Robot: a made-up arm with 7 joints. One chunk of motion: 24 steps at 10 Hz.
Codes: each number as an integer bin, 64 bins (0 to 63) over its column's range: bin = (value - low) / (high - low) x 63, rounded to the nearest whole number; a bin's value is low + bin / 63 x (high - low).
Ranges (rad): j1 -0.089..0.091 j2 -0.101..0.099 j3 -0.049..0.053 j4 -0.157..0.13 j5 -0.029..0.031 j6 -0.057..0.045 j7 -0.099..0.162
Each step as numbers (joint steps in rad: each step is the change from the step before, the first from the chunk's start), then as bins.
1 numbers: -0.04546 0.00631 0.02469 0.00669 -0.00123 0.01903 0.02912
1 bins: 15 34 46 36 29 47 31
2 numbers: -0.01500 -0.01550 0.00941 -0.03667 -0.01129 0.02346 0.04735
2 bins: 26 27 36 26 19 50 35
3 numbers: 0.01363 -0.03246 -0.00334 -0.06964 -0.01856 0.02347 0.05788
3 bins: 36 22 28 19 11 50 38
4 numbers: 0.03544 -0.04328 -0.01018 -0.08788 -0.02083 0.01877 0.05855
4 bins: 44 18 24 15 9 47 38
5 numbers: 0.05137 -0.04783 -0.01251 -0.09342 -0.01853 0.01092 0.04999
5 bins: 49 17 23 14 11 42 36
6 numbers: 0.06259 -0.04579 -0.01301 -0.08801 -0.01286 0.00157 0.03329
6 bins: 53 17 22 15 17 36 32
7 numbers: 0.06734 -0.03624 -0.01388 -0.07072 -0.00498 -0.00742 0.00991
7 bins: 55 20 22 19 25 31 26
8 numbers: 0.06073 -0.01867 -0.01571 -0.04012 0.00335 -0.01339 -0.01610
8 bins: 52 26 21 26 34 27 20
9 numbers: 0.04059 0.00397 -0.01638 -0.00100 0.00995 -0.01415 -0.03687
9 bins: 45 33 20 34 41 26 15
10 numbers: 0.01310 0.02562 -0.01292 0.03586 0.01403 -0.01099 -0.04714
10 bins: 36 40 22 42 45 28 13
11 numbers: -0.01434 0.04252 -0.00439 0.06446 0.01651 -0.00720 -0.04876
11 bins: 26 45 28 49 48 31 12
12 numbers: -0.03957 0.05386 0.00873 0.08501 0.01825 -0.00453 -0.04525
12 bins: 17 49 36 53 50 32 13
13 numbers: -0.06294 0.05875 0.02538 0.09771 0.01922 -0.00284 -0.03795
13 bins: 9 50 46 56 51 33 15
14 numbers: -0.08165 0.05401 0.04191 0.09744 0.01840 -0.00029 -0.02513
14 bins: 3 49 56 56 50 35 18
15 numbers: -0.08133 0.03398 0.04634 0.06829 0.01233 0.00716 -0.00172
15 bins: 3 43 59 49 43 40 23
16 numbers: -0.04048 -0.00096 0.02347 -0.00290 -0.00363 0.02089 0.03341
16 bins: 17 32 45 34 27 48 32
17 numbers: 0.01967 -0.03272 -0.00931 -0.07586 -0.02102 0.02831 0.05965
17 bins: 38 22 25 18 8 53 38
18 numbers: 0.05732 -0.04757 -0.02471 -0.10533 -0.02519 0.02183 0.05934
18 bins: 51 17 15 11 4 49 38
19 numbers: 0.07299 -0.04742 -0.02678 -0.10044 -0.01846 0.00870 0.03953
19 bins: 57 17 14 12 11 41 33
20 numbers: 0.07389 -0.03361 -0.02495 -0.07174 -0.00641 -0.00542 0.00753
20 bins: 57 21 15 19 24 32 26
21 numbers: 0.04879 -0.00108 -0.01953 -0.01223 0.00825 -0.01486 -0.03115
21 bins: 48 31 18 32 39 26 16
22 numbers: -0.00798 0.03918 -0.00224 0.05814 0.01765 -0.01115 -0.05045
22 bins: 28 44 29 47 49 28 12
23 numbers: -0.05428 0.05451 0.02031 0.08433 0.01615 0.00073 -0.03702
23 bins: 12 49 43 53 47 36 15
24 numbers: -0.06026 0.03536 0.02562 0.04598 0.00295 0.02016 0.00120
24 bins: 10 43 46 45 34 48 24
